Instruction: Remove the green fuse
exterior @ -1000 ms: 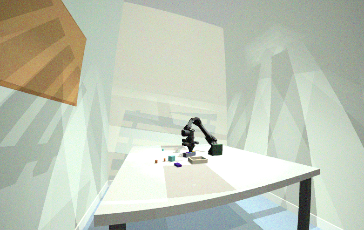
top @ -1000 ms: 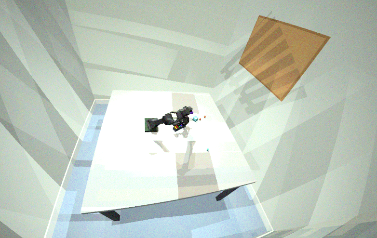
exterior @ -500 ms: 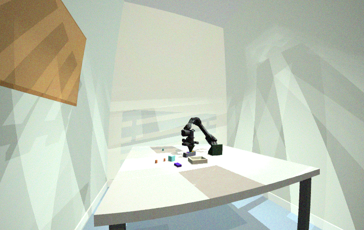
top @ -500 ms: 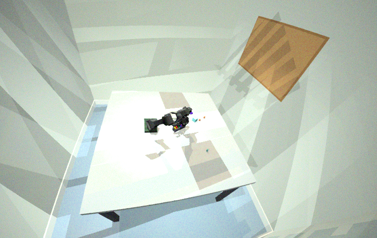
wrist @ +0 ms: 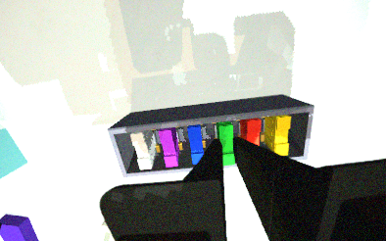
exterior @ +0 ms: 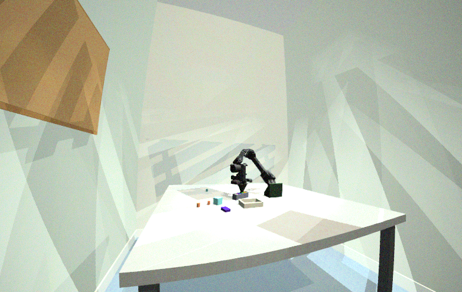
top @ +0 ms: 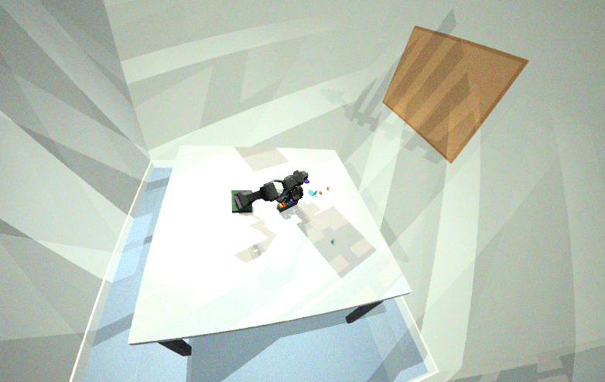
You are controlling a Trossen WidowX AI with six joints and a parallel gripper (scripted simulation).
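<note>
Now: the beige tray 180 mm to the left of my gripper tip, 40 mm below it and 10 mm ahead of it. Round my gripper tip: green fuse (10 mm below); then cyan cube (210 mm ahead, 110 mm to the left, 20 mm below); then purple block (240 mm to the left, 190 mm ahead, 30 mm below).
</note>
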